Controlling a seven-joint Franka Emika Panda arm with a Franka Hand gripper.
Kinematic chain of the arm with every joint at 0, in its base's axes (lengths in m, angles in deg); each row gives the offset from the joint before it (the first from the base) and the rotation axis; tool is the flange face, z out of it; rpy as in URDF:
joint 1: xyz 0 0 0.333 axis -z
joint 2: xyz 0 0 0 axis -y
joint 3: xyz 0 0 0.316 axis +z
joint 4: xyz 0.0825 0 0 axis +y
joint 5: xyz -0.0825 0 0.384 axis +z
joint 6: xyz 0 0 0 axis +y
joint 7: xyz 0.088 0 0 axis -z
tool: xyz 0 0 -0.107 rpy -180 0 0
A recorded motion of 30 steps. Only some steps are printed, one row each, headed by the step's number.
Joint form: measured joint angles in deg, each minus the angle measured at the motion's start. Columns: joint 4, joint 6, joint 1, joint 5, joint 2, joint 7, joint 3.
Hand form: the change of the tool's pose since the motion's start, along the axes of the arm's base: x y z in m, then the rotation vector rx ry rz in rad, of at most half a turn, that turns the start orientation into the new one. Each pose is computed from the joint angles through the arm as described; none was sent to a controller.
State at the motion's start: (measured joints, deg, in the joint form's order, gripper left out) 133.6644 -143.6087 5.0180 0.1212 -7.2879 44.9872 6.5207
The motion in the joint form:
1: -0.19 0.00 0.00 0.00 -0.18 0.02 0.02
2: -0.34 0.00 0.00 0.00 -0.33 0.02 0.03
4: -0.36 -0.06 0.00 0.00 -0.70 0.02 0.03
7: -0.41 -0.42 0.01 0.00 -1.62 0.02 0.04
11: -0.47 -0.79 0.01 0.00 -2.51 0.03 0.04
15: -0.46 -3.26 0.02 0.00 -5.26 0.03 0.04
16: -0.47 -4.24 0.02 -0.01 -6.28 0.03 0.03
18: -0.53 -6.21 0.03 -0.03 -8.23 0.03 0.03
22: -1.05 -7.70 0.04 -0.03 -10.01 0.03 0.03
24: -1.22 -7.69 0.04 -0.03 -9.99 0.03 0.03
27: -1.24 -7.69 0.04 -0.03 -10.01 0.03 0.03
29: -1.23 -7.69 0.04 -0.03 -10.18 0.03 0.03
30: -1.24 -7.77 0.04 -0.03 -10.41 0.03 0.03
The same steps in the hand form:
1: 0.0010 0.0002 -0.0003 0.0004 -0.0002 -0.0001
2: 0.0018 0.0003 -0.0006 0.0007 -0.0002 0.0001
4: 0.0017 0.0003 -0.0037 0.0013 0.0048 0.0001
7: 0.0018 0.0004 -0.0111 0.0029 0.0137 -0.0001
11: 0.0019 0.0005 -0.0182 0.0045 0.0217 -0.0004
15: 0.0029 0.0007 -0.0393 0.0097 0.0266 -0.0015
16: 0.0031 0.0008 -0.0470 0.0115 0.0270 -0.0020
18: 0.0038 0.0010 -0.0612 0.0151 0.0255 -0.0029
22: 0.0066 0.0012 -0.0719 0.0185 0.0214 -0.0041
24: 0.0078 0.0011 -0.0706 0.0186 0.0182 -0.0042
27: 0.0079 0.0011 -0.0707 0.0186 0.0182 -0.0042
29: 0.0075 0.0012 -0.0723 0.0189 0.0214 -0.0042
30: 0.0072 0.0012 -0.0742 0.0193 0.0238 -0.0043

